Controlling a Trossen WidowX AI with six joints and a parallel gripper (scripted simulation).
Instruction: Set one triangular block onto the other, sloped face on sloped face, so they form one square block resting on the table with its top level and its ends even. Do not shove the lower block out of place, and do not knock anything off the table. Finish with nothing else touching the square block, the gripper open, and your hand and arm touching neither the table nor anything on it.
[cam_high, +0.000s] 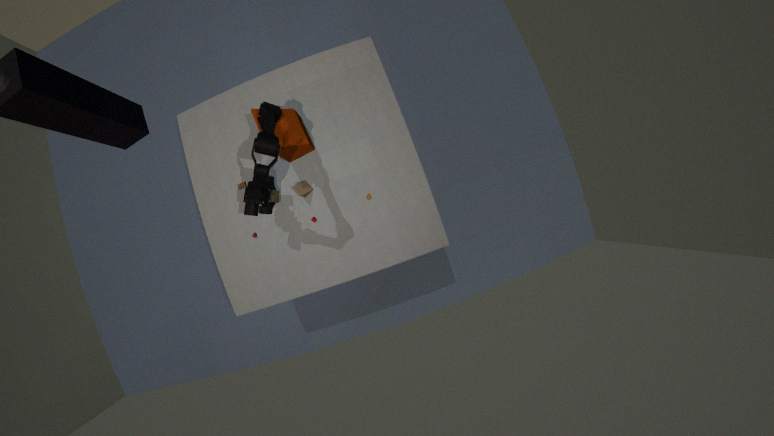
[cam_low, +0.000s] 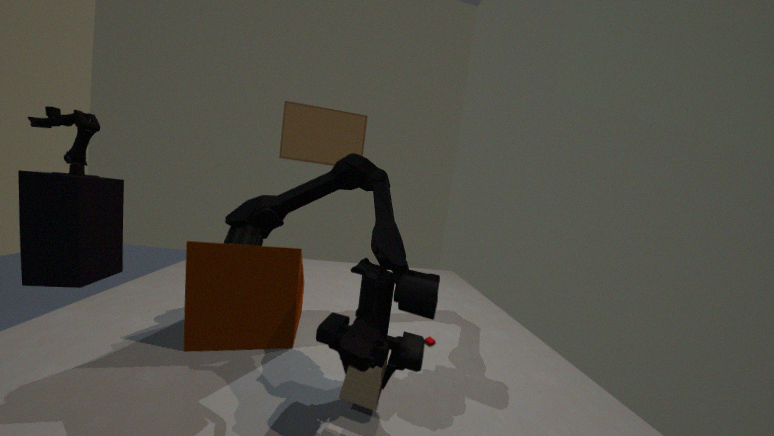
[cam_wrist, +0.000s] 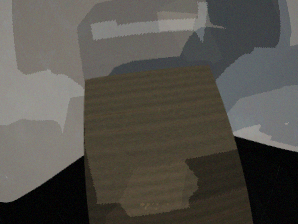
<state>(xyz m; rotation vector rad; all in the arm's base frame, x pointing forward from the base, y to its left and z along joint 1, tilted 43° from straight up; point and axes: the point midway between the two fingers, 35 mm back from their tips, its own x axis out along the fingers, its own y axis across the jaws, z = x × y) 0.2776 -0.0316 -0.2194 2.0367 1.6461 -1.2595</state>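
My gripper tip is 1 cm below the tan triangular block. Round my gripper tip: orange piece (45 cm to the left, 22 cm ahead, 3 cm below); then tan piece (17 cm to the right, 16 cm behind, 3 cm below); then red cube (20 cm ahead, 14 cm to the left, 3 cm below).
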